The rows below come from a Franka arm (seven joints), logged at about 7 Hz.
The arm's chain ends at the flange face. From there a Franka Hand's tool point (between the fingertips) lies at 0.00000 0.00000 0.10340 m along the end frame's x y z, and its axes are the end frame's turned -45 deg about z.
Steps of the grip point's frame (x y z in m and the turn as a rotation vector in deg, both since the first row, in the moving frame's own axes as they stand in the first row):
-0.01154 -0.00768 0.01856 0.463 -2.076 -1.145
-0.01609 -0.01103 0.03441 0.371 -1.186 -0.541
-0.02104 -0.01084 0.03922 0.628 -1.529 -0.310
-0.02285 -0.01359 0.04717 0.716 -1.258 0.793
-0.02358 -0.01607 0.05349 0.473 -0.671 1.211
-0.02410 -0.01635 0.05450 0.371 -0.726 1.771
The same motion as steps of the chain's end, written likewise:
-0.01037 0.00064 0.01863 -1.141 -1.795 -1.145
-0.01719 0.00253 0.03443 -0.576 -1.101 -0.541
-0.01979 0.00606 0.03926 -0.637 -1.525 -0.310
-0.02324 0.00587 0.04720 -0.383 -1.396 0.793
-0.02657 0.00507 0.05350 -0.140 -0.809 1.211
-0.02720 0.00505 0.05451 -0.251 -0.776 1.771

